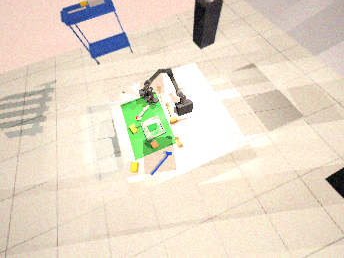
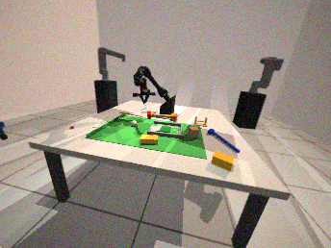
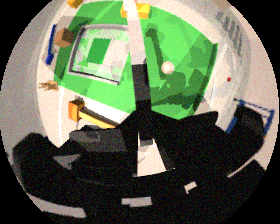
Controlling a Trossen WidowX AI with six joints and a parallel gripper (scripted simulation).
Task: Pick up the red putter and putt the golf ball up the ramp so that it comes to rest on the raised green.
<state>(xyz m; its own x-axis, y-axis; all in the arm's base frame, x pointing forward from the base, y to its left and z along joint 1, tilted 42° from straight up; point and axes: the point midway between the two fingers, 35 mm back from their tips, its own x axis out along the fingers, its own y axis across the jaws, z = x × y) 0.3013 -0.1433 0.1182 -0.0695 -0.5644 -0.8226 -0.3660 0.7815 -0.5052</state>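
Now: the red putter 120 mm ahead of my gripper tip, 50 mm to the left of it and 10 mm above it. Also, from my gripper tip: brown block 190 mm ahead, 410 mm to the left, 120 mm below; then green mat 170 mm ahead, 110 mm to the left, 150 mm below; then white golf ball 120 mm ahead, 60 mm to the right, 130 mm below.
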